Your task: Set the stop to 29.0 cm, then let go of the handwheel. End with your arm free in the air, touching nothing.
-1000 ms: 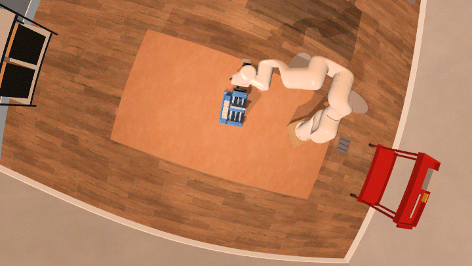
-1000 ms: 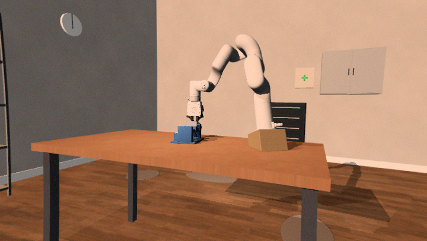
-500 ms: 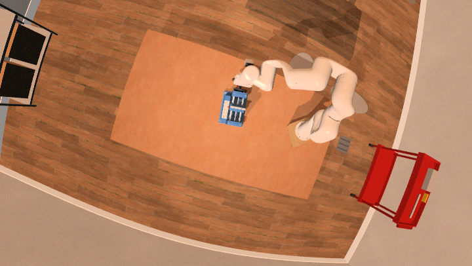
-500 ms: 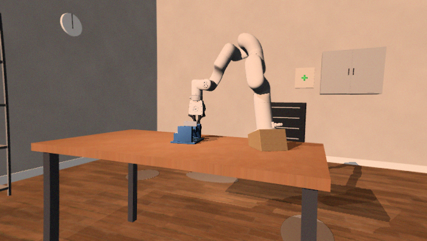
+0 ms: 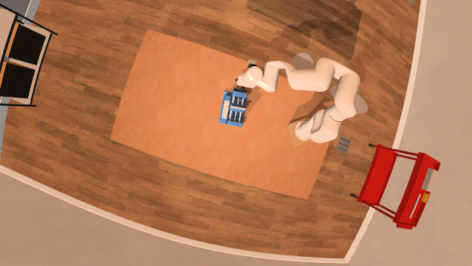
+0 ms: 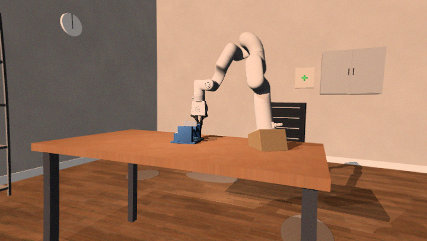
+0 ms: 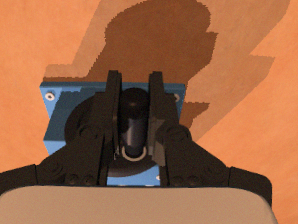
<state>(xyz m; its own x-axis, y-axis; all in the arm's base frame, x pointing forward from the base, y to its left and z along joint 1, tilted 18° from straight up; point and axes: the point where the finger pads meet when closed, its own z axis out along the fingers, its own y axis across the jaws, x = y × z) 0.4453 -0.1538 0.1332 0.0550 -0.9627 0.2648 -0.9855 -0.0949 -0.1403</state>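
Now: the stop block 20 mm ahead of my hand, 150 mm to the left of it and 10 mm below it. Round my hand: black crank handle (10 mm to the left); then black handwheel (20 mm to the left, 10 mm below).
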